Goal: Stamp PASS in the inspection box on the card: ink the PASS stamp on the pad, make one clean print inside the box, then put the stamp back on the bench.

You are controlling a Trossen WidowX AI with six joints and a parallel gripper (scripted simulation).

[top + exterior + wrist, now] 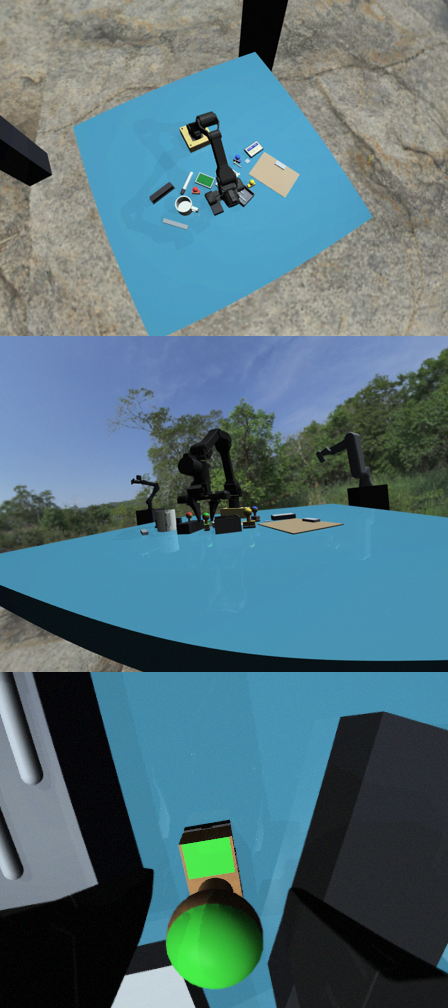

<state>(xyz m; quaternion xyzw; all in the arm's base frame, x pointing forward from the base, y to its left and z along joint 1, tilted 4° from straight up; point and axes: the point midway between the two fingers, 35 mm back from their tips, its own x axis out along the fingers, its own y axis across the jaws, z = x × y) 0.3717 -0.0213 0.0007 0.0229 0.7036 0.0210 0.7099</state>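
Right now the green-knobbed stamp is 1 cm behind my gripper tip and 1 cm below it. The rest, counted from my gripper tip: black block: 6 cm to the right, 1 cm below; dark tray: 2 cm ahead, 8 cm to the left, 2 cm below; green ink pad: 13 cm behind, 4 cm to the right, 3 cm below.
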